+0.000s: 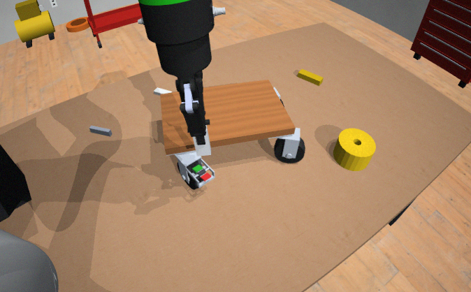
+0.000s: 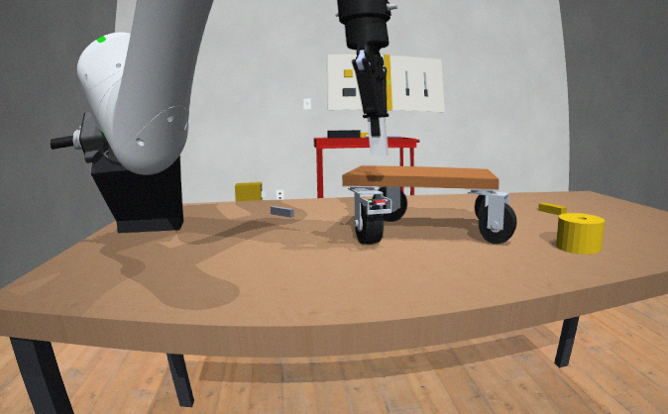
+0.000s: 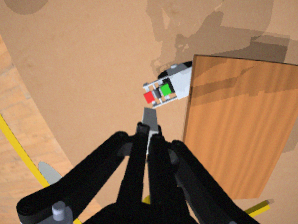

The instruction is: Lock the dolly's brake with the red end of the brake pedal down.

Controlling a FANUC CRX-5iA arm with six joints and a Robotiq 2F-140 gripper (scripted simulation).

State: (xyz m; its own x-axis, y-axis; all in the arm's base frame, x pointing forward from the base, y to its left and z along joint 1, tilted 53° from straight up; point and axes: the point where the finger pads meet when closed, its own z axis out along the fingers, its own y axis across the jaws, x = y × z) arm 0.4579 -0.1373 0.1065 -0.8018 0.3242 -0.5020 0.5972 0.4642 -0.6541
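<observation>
Now: hand 1 cm to the right of the brake pedal and 12 cm above it. From my hand the other things lie so: white wedge 13 cm ahead, 42 cm to the left, 19 cm below; grey block 11 cm behind, 39 cm to the left, 19 cm below; yellow cylinder 38 cm ahead, 15 cm to the right, 17 cm below.
</observation>
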